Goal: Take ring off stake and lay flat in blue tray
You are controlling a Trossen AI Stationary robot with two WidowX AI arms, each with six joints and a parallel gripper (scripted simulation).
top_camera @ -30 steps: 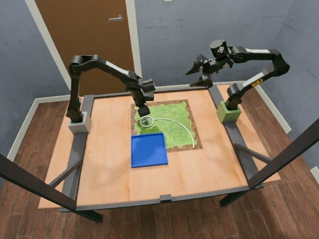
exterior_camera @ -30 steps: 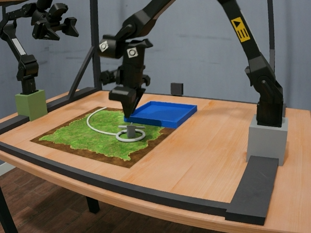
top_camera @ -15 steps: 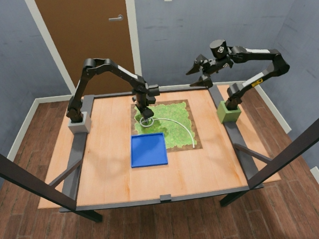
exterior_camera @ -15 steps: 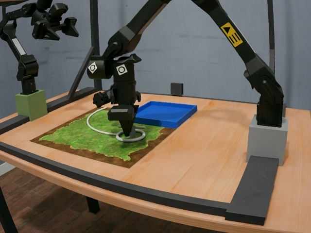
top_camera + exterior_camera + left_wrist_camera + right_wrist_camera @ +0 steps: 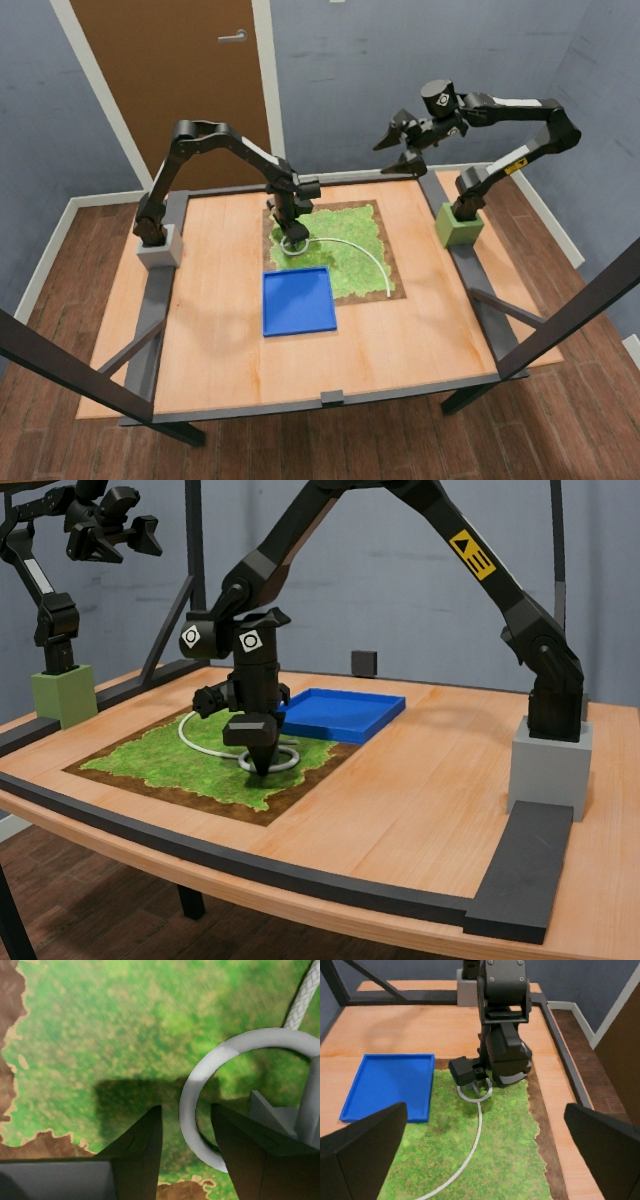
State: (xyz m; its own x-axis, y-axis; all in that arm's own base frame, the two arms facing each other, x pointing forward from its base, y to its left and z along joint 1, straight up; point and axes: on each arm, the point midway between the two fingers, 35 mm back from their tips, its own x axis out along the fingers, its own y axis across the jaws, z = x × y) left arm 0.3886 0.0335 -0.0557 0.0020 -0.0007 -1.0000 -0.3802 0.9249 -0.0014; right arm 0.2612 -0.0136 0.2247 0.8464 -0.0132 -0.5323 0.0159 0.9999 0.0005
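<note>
Now: the grey stake 4 cm behind my left hand, 2 cm to the right of it and 2 cm below it. From my left hand the other things lie so: ring 4 cm behind, 3 cm below, 2 cm to the right; blue tray 24 cm behind, 3 cm below, 2 cm to the right; green grass mat 12 cm to the right, 6 cm behind, 5 cm below.
</note>
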